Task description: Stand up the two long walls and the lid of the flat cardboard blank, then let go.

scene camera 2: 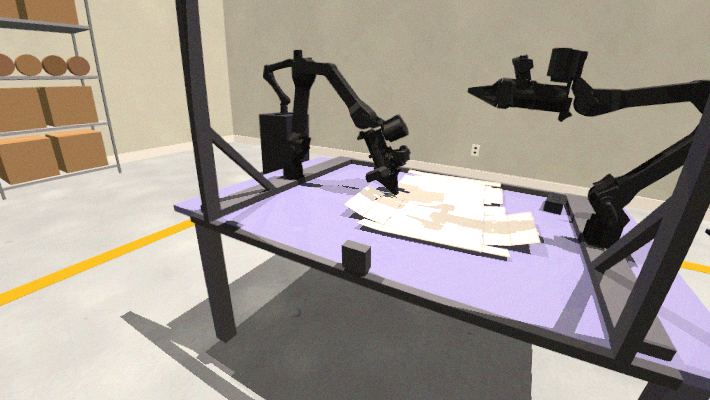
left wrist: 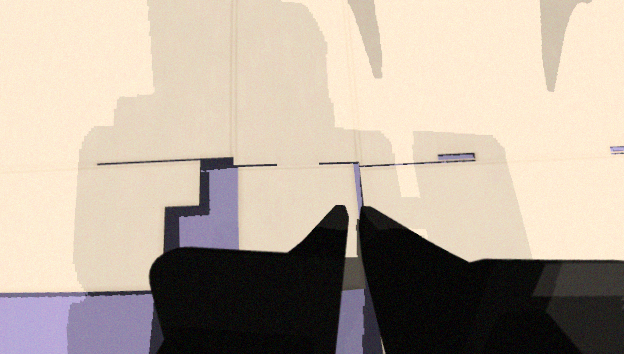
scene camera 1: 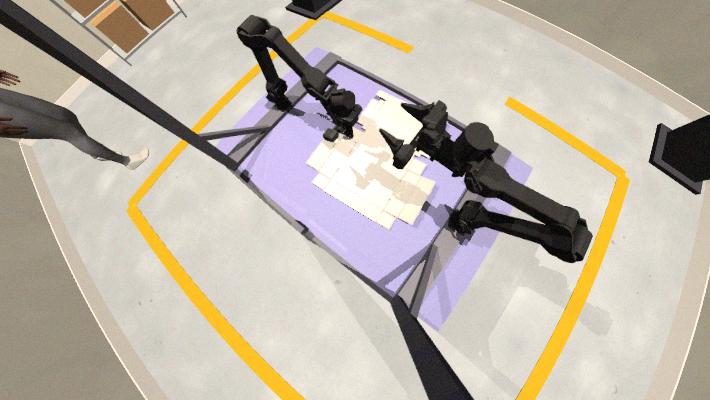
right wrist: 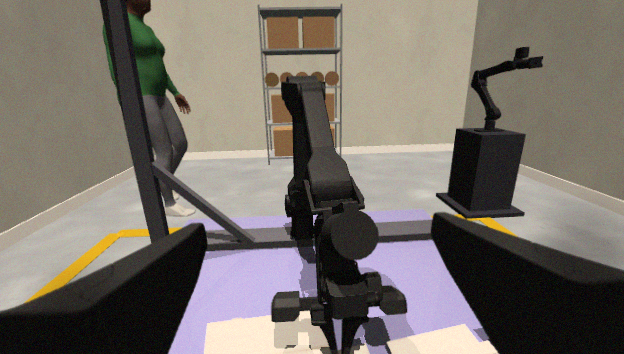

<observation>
My left gripper (scene camera 2: pixel 396 194) is shut and holds nothing. My right gripper (scene camera 1: pixel 390 116) is open, with nothing in its grasp. I also see a dark frame (scene camera 2: pixel 643 369).
My left gripper is seen too in the left wrist view (left wrist: pixel 351 216) and in scene camera 1 (scene camera 1: pixel 352 137). My right gripper also shows in scene camera 2 (scene camera 2: pixel 471 90) and in the right wrist view (right wrist: pixel 320 228).
</observation>
